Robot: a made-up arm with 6 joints. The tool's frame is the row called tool. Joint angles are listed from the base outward. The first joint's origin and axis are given. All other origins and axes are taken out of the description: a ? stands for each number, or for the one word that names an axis. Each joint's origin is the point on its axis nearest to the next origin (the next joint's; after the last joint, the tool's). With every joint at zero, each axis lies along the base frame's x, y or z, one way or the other. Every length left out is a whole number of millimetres.
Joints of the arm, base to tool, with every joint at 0 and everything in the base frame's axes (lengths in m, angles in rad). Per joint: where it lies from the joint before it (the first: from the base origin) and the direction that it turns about. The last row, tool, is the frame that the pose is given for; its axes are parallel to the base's.
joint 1: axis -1 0 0 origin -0.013 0 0.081
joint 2: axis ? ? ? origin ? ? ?
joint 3: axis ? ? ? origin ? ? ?
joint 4: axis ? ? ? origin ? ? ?
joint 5: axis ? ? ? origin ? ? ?
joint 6: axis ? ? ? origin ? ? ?
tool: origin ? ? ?
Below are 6 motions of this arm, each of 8 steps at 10 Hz.
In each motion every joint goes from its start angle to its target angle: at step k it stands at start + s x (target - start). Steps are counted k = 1, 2, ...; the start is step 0. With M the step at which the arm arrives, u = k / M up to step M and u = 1 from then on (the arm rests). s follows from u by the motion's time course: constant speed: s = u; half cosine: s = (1 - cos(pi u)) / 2; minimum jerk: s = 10 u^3 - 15 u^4 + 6 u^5.
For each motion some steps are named. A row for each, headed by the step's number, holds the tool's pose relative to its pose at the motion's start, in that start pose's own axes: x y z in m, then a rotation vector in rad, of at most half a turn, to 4 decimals.
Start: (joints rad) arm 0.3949 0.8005 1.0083 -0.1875 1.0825 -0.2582
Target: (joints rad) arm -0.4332 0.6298 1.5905 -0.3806 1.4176 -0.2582
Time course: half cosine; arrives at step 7
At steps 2, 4, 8:
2: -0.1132 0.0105 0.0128 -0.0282 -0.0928 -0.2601
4: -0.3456 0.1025 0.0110 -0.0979 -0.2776 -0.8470
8: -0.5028 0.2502 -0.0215 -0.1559 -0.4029 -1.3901

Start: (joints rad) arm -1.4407 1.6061 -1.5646 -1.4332 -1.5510 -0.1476
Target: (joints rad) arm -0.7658 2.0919 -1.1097 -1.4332 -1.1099 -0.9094
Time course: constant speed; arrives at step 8
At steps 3, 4, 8:
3: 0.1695 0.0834 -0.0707 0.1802 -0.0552 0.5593
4: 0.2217 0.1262 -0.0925 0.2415 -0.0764 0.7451
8: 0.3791 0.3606 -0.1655 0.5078 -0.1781 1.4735

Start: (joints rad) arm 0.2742 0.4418 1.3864 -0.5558 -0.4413 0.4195
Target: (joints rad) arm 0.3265 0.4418 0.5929 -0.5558 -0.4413 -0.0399
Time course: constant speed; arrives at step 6
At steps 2, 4, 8:
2: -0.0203 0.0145 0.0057 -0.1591 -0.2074 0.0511
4: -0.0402 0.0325 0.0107 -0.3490 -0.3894 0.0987
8: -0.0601 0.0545 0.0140 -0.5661 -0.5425 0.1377

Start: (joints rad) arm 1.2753 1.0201 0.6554 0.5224 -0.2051 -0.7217
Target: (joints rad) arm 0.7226 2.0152 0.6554 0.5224 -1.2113 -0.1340
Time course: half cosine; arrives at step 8
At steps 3, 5, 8:
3: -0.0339 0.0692 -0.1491 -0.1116 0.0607 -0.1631
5: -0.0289 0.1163 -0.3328 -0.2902 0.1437 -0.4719
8: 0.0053 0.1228 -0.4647 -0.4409 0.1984 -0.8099

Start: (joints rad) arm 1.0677 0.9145 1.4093 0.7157 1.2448 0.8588
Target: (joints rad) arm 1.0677 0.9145 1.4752 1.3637 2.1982 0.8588
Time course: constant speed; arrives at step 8
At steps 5, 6, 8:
5: 0.0219 -0.0508 -0.0779 0.7391 -0.0934 -0.0140
6: 0.0240 -0.0550 -0.0974 0.8856 -0.1087 -0.0450
8: 0.0253 -0.0560 -0.1376 1.1719 -0.1364 -0.1364

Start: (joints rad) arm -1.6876 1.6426 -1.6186 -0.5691 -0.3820 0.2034
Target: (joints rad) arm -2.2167 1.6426 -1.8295 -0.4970 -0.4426 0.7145
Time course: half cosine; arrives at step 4
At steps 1, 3, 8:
1: -0.0324 -0.0090 0.0363 -0.0835 0.0357 -0.0876
3: -0.1538 -0.0099 0.2233 -0.5265 0.1263 -0.4757
8: -0.1715 -0.0025 0.2620 -0.6250 0.1272 -0.5466

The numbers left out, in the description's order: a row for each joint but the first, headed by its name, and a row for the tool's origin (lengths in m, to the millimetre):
joint 2: axis 0 -1 0, xyz 0 -0.368 -0.113
joint 3: axis 1 0 0, xyz -0.286 0 0.104
joint 4: axis 0 0 1, xyz 0 0.068 0.058
joint 5: axis 0 -1 0, xyz -0.083 -0.099 0
joint 6: axis 0 0 -1, xyz 0.099 0 0.073
tool: xyz -0.071 -0.098 0

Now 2 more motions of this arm.
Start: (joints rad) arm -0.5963 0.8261 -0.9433 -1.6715 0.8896 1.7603
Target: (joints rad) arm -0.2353 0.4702 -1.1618 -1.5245 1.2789 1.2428
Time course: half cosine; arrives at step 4
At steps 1, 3, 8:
1: 0.0007 -0.0017 -0.0225 0.1131 0.0909 0.1221
3: -0.0159 0.0374 -0.1621 0.7786 0.4249 0.6290
8: -0.0273 0.0572 -0.1926 0.9393 0.4691 0.7114

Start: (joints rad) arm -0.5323 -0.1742 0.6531 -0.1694 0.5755 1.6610
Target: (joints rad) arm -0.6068 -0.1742 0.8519 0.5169 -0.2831 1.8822
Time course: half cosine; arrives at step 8
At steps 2, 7, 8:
2: 0.0140 0.0163 -0.0047 -0.1397 0.0700 0.0372
7: 0.0481 0.0821 -0.0651 -0.8071 0.2213 0.4295
8: 0.0480 0.0835 -0.0684 -0.8307 0.2177 0.4543

